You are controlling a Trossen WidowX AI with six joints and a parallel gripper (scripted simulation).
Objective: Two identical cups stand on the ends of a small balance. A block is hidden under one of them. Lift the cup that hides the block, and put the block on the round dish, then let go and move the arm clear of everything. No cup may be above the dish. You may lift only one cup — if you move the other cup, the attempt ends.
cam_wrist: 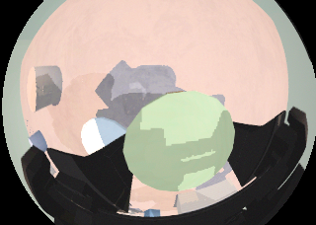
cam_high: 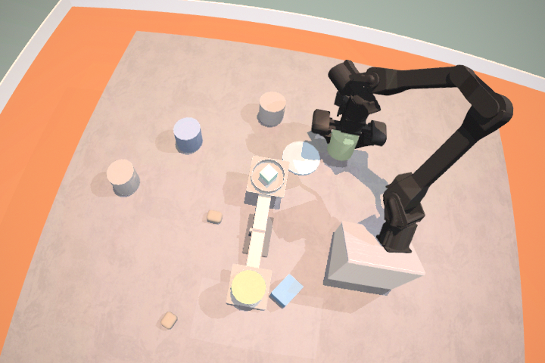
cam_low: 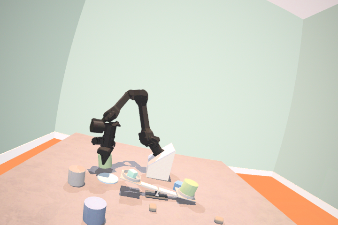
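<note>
Right now my gripper tip is 200 mm short of the pale green block, 120 mm to the right of it and 50 mm below it. From my gripper tip the other things lie so: blue block (380 mm to the left, 150 mm ahead, 20 mm below); then lilac-blue cylinder (420 mm ahead, 10 mm to the right); then round light blue dish (100 mm ahead, 40 mm below, 30 mm to the left).
</note>
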